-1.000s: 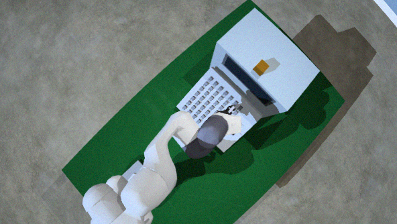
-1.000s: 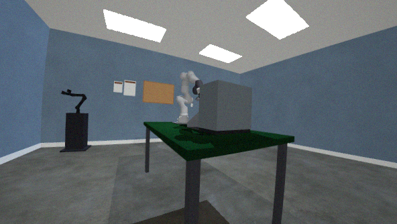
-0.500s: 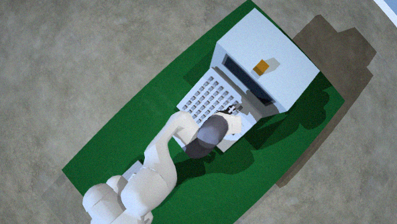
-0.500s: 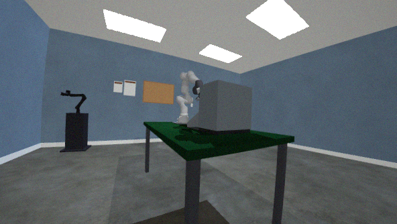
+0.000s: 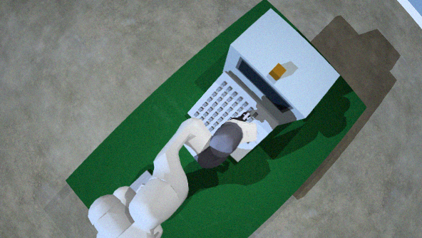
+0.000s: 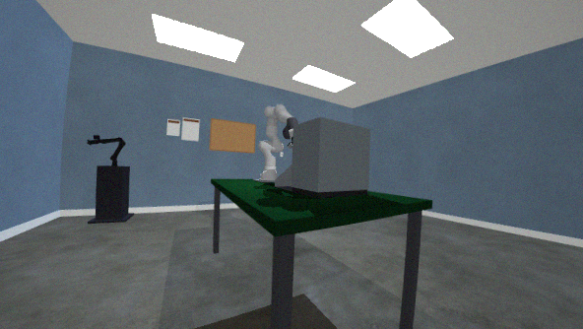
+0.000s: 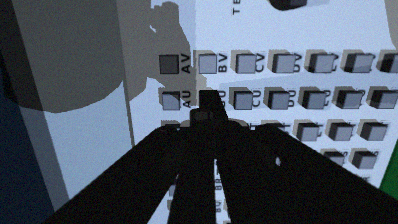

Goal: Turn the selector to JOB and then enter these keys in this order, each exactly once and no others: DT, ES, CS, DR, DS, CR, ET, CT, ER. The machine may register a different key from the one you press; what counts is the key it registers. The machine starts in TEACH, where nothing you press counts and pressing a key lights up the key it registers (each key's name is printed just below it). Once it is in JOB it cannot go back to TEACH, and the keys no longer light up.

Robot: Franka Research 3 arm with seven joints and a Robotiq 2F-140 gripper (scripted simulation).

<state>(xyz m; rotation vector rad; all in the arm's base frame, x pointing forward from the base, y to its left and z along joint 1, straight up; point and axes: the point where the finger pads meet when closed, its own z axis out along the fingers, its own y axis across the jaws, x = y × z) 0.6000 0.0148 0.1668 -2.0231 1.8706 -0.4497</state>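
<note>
Right now the key is 80 mm behind my hand, 100 mm to the left of it and 90 mm below it. From my hand the other things lie so: round selector knob 30 mm behind, 100 mm to the right, 60 mm below; sloping keyboard 20 mm behind, 20 mm to the left, 110 mm below.
</note>
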